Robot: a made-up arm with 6 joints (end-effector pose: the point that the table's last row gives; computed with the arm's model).
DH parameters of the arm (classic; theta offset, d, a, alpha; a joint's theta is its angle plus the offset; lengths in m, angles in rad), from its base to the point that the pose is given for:
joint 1: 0 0.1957 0 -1.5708
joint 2: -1.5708 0 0.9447 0
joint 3: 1.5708 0.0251 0 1.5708
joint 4: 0 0.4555 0 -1.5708
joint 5: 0 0 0 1.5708
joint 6: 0 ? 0 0
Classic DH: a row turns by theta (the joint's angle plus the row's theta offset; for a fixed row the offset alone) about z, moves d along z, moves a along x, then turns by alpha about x.
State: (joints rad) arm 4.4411 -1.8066 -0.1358 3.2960 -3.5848 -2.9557
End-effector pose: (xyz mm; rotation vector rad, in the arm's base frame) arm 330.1 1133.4 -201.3 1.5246 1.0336 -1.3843
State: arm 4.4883 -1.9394 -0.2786 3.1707 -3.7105 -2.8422
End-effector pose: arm 262.4 1049.8 -406.5 1.4011 0.8162 -1.2176
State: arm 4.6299 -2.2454 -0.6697 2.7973 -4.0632 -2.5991
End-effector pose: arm 126.3 690.5 -769.5 0.9690 0.6370 -0.6450
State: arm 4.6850 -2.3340 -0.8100 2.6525 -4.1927 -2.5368
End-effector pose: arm 106.9 553.9 -831.4 0.8000 0.6944 -0.4574
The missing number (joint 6, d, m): 0.1633
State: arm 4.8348 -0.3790 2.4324 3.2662 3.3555 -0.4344
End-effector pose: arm 16.6 106.2 905.6 -1.2182 0.6088 0.9487
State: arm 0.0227 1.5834 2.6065 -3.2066 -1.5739 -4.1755
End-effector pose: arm 468.6 25.1 98.0 0.3297 -0.4337 -0.9702
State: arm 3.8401 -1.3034 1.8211 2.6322 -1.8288 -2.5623
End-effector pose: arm 415.8 416.9 736.7 2.7187 -0.3026 -1.2686
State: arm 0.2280 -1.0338 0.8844 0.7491 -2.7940 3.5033
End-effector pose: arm -870.9 -215.2 971.5 2.7808 0.8566 -0.1818
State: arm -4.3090 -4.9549 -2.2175 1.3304 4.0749 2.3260
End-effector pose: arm -148.9 609.6 624.0 -0.5889 2.1093 0.6336
